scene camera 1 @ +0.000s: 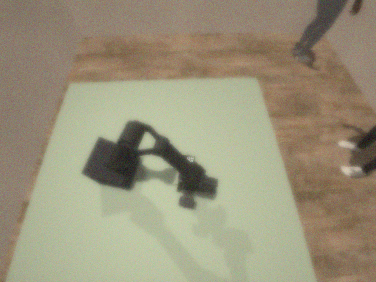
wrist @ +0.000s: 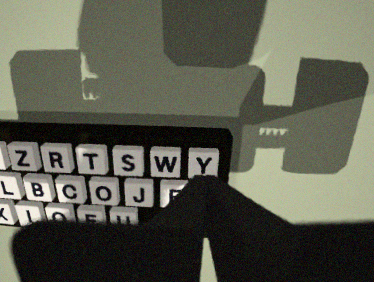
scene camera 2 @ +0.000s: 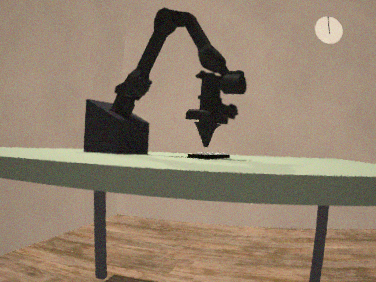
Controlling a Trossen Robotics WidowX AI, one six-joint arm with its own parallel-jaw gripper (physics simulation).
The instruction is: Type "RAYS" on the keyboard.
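Where they show: gripper, fingertip midpoint: (wrist: 203, 185) (scene camera 2: 205, 147); arm's base, origin of the base link: (scene camera 1: 113, 163) (scene camera 2: 119, 112).
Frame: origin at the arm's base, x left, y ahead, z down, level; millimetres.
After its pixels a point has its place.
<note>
The black keyboard (scene camera 2: 208, 156) {x -183, y 311, z 135 mm} (wrist: 150, 135) {x -146, y 324, z 131 mm} lies flat on the table; a small bit of the keyboard (scene camera 1: 190, 159) {x -15, y 355, z 131 mm} shows beside the arm in scene camera 1. In the wrist view its top row has the pale keys R (wrist: 57, 158) {x -99, y 331, z 126 mm}, S (wrist: 128, 160) {x -132, y 317, z 126 mm} and Y (wrist: 203, 161) {x -167, y 304, z 126 mm}, with Y at the right end. No A key can be made out there. My gripper (scene camera 2: 206, 145) {x -165, y 302, z 108 mm} (wrist: 203, 185) {x -165, y 302, z 108 mm} is shut and empty, pointing down. Its tips are a little above the keyboard and overlap the lower edge of Y in the wrist view. The fingers hide part of the lower rows.
The arm's dark base (scene camera 1: 111, 164) (scene camera 2: 116, 131) {x -97, y 16, z 70 mm} stands on the pale green table (scene camera 1: 100, 250) {x -330, y -129, z 142 mm} (scene camera 2: 280, 187) {x -743, y 404, z 159 mm}. Shadows of the arm fall across the table and beside the keyboard. Parts of people's legs (scene camera 1: 324, 22) show on the wooden floor beyond the table. A round clock (scene camera 2: 328, 30) hangs on the wall.
</note>
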